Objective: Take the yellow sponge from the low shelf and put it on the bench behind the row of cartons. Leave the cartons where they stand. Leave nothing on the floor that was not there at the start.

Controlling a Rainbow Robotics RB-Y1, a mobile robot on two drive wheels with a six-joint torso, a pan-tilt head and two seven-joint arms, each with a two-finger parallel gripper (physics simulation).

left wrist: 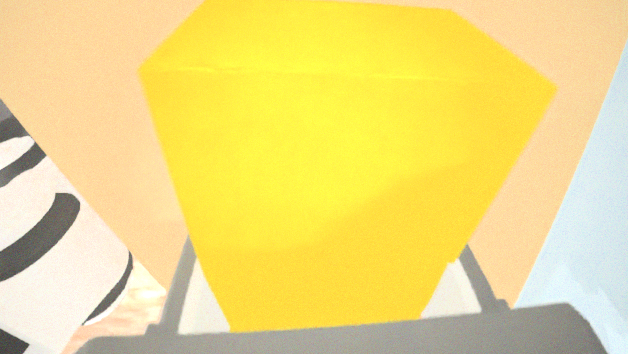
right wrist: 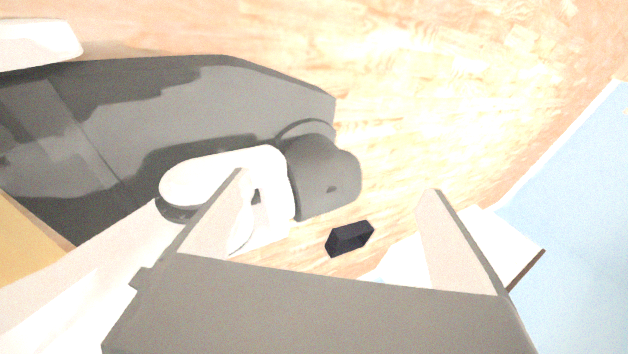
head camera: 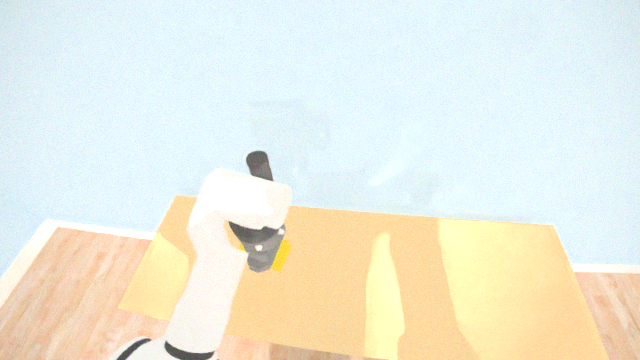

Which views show the dark tray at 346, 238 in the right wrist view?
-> The right wrist view only.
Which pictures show the right gripper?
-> The right wrist view only.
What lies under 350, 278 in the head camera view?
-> A low tan shelf.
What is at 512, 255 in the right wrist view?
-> A white counter with dark top.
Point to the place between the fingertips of the left gripper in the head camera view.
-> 272, 254
